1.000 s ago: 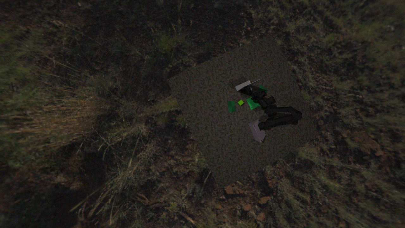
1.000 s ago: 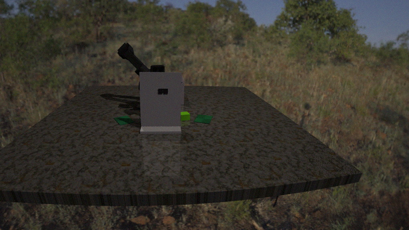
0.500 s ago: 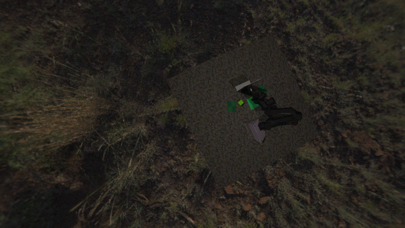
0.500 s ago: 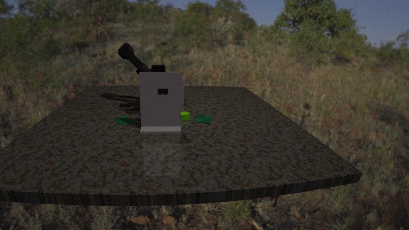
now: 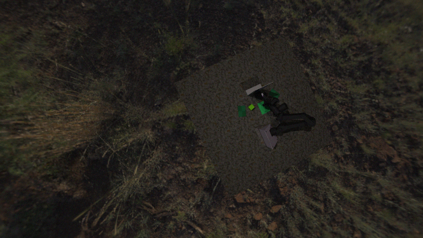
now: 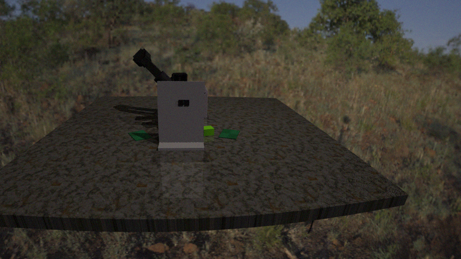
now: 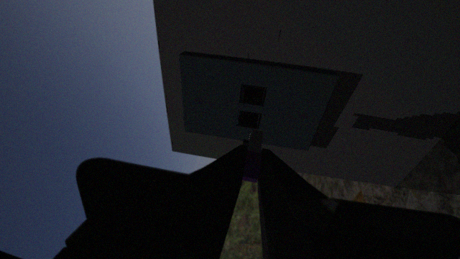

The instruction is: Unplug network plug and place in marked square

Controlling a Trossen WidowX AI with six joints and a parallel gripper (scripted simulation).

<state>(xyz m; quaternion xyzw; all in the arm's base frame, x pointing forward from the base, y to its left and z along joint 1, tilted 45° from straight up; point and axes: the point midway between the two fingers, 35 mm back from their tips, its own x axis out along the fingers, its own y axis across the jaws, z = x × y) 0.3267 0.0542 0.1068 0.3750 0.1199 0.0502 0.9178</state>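
The upright panel is 7 cm ahead of my gripper tip, 1 cm to the right of it and 5 cm below it. Round my gripper tip: network plug right at my gripper tip.
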